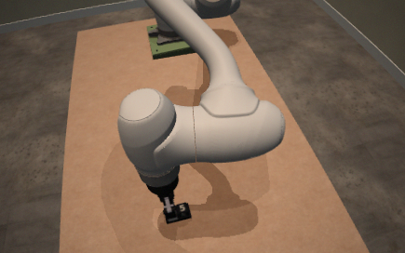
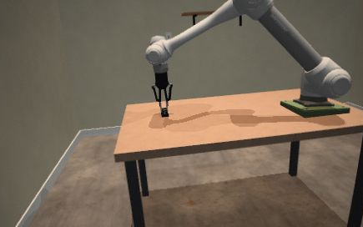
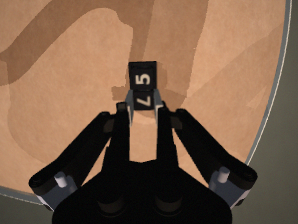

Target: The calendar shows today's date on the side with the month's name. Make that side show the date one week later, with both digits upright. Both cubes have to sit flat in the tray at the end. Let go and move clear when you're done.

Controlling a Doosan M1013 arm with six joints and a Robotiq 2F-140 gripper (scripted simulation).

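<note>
Now: hand 30 mm above the black cube.
</note>
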